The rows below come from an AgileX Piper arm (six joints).
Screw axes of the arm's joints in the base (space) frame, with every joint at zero. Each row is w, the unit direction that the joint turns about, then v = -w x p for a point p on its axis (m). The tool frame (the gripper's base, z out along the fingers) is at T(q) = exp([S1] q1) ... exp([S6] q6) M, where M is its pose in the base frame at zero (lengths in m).
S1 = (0, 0, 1, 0, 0, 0)
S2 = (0, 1, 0, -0.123, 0, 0)
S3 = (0, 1, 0, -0.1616, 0, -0.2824)
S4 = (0.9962, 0, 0.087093, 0, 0.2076, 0)
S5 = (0, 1, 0, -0.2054, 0, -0.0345)
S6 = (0.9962, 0, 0.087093, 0, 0.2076, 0)
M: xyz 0.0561 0 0.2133 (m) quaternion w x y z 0.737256 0 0.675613 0
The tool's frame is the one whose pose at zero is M.
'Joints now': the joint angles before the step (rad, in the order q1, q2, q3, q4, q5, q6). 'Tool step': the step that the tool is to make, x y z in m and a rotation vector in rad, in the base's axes. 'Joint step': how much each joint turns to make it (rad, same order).
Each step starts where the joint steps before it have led.
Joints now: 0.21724, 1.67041, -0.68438, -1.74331, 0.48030, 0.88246
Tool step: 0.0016, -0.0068, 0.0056, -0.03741, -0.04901, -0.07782
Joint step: -0.00009, 0.00001, -0.00739, 0.00126, 0.08965, 0.03459
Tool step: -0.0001, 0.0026, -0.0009, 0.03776, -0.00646, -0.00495
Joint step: 0.00369, -0.00025, 0.00038, -0.00002, -0.01934, 0.03425
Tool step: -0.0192, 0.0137, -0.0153, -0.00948, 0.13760, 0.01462
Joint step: 0.06685, 0.00042, 0.04239, 0.20818, 0.00550, -0.17779
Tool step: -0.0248, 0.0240, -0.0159, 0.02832, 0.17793, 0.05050
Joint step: 0.10053, -0.00004, 0.03631, 0.30052, -0.01764, -0.24581
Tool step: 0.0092, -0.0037, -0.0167, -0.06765, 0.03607, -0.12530
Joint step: -0.00019, 0.10573, -0.04791, 0.02482, 0.10268, 0.06490
